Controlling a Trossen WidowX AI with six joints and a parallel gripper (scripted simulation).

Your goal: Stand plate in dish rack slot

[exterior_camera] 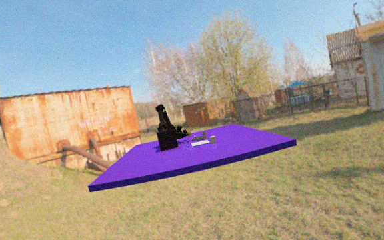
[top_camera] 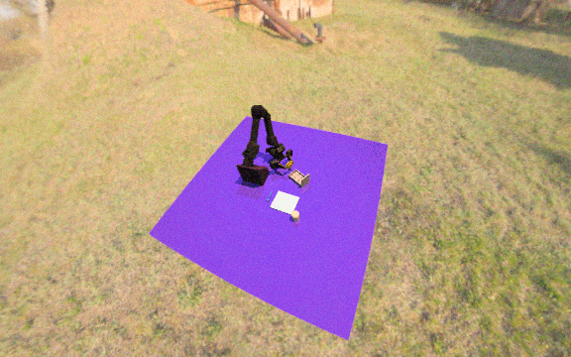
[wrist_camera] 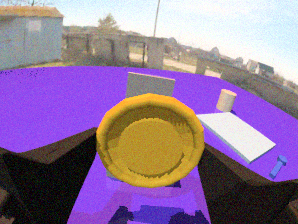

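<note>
Right now my gripper tip is 80 mm short of the dish rack, 30 mm to the left of it and 50 mm above it. Round my gripper tip: plate 10 mm behind; blue spoon 20 mm behind, 240 mm to the right, 60 mm below; cup 200 mm ahead, 290 mm to the right, 40 mm below.
</note>
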